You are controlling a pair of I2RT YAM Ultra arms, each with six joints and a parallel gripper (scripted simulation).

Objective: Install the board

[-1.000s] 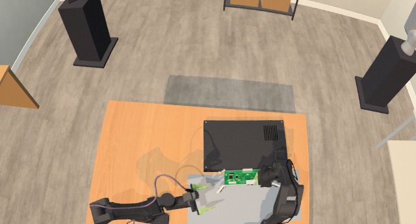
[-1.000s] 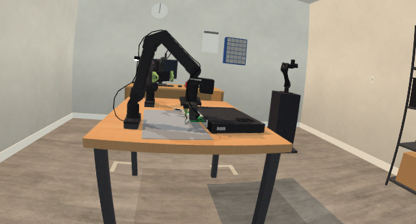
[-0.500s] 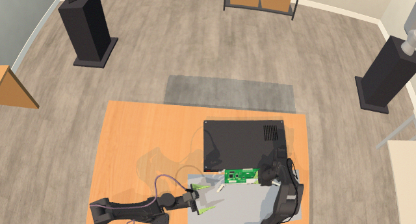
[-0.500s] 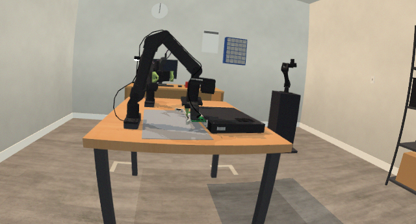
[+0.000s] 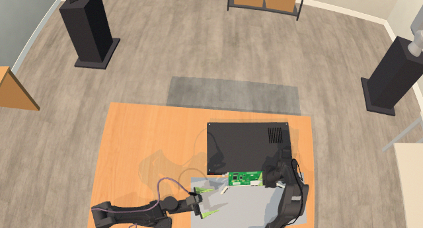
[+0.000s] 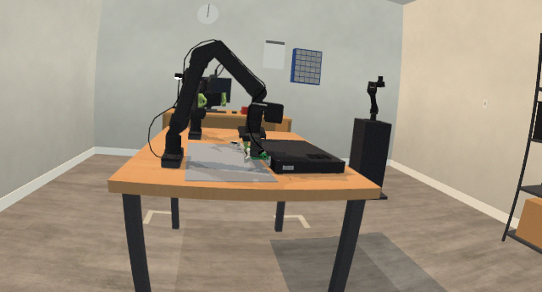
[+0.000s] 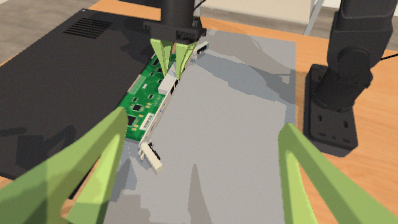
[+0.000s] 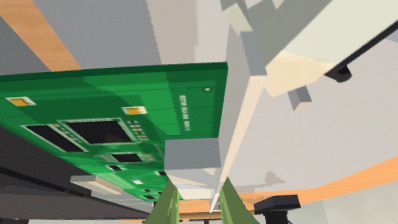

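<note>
The grey mat is 100 mm behind my right hand, 50 mm below it and 20 mm to the left of it. From my right hand the other things lie so: black enclosure: 170 mm ahead, 60 mm to the left, 10 mm below.
</note>
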